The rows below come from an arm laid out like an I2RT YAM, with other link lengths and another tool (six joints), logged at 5 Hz.
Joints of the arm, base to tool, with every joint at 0 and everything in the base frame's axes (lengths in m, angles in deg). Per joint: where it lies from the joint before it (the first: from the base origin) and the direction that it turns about. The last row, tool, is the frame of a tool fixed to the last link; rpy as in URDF.
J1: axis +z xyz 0 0 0.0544
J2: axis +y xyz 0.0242 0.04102 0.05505
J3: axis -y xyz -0.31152 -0.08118 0
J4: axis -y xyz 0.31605 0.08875 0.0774
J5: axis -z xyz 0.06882 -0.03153 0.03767
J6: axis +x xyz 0.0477 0 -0.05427
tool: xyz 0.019 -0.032 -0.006 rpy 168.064 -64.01 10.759
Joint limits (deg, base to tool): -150..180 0..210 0..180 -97..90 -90..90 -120..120
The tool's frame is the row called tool.
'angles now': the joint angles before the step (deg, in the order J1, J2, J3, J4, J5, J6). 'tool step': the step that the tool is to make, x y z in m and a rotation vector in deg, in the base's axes. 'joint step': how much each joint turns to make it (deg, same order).
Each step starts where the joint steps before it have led.
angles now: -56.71 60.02 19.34 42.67 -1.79 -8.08
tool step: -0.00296 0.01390 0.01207 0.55 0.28 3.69
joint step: 0.20 -6.44 -0.14 -6.90 -3.49 0.17
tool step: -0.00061 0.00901 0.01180 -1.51 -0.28 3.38
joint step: 0.09 -3.94 0.05 -2.64 -3.31 -0.49
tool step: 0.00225 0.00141 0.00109 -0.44 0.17 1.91
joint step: 0.08 -0.24 -0.02 0.00 -1.85 -0.30
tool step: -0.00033 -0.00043 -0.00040 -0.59 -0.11 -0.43
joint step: 0.00 0.25 -0.24 1.00 0.42 -0.26
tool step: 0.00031 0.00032 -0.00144 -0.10 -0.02 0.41
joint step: -0.02 0.08 -0.28 0.46 -0.43 -0.01
